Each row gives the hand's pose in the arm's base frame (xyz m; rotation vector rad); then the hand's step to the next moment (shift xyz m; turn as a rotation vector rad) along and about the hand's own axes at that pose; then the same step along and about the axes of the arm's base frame.
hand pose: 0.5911 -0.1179 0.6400 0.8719 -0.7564 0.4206
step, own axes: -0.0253 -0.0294 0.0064 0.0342 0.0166 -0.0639
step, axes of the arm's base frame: -0.0016 -0.0233 -0.0316 0.0395 0.0625 0.0077
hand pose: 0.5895 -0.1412 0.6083 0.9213 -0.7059 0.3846
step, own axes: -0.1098 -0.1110 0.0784 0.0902 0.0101 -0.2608
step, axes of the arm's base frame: -0.0442 -0.1281 -0.1102 0.1594 0.2224 -0.0370
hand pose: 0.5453 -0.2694 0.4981 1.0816 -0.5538 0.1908
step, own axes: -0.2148 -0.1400 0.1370 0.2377 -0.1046 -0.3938
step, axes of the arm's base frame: -0.1707 -0.1604 -0.1722 0.3760 0.2677 -0.0973
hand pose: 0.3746 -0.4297 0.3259 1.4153 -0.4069 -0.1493
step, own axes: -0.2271 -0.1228 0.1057 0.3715 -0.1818 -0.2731
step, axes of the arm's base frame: -0.2306 -0.0404 -0.1517 0.4665 0.0981 -0.1358
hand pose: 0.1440 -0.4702 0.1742 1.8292 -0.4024 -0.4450
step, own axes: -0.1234 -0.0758 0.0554 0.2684 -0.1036 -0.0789
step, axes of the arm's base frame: -0.1307 0.0358 -0.0754 0.2774 -0.0350 -0.1042
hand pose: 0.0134 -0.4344 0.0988 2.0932 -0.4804 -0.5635
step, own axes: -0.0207 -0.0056 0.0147 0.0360 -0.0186 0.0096
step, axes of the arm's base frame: -0.0245 0.0042 -0.0077 0.0266 -0.0156 -0.0280
